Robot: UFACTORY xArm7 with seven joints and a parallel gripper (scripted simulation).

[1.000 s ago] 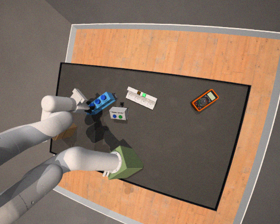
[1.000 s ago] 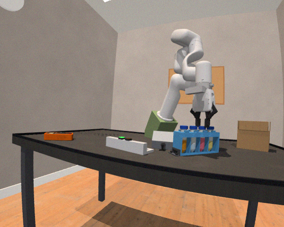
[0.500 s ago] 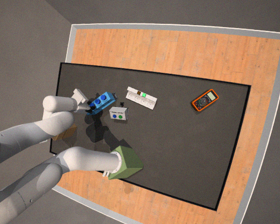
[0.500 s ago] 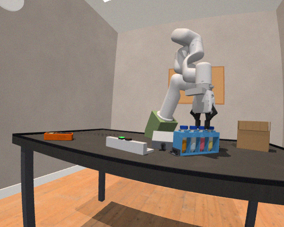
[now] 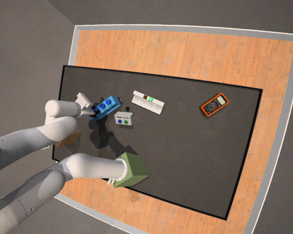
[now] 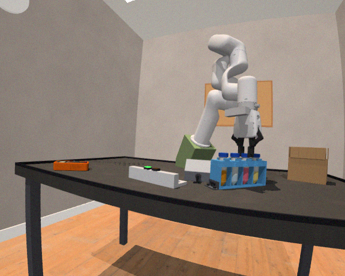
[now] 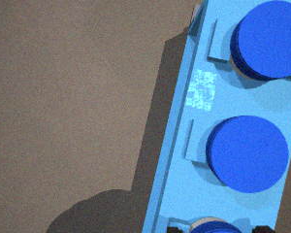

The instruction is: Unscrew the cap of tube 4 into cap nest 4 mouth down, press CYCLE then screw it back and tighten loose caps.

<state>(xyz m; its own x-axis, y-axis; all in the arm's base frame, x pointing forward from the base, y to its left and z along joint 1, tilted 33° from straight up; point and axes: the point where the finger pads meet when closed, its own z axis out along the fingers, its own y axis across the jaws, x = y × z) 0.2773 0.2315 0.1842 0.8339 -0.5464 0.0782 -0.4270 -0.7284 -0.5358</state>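
Right now my hand is 8 cm short of the tube neck, 7 cm to the left of it and 1 cm above it. From my hand the other things lie so: blue cycle key 3 cm behind, 16 cm to the right, 6 cm below; then blue cap 8 cm ahead, 7 cm to the right, 1 cm below; then key housing 18 cm to the right, 8 cm below.
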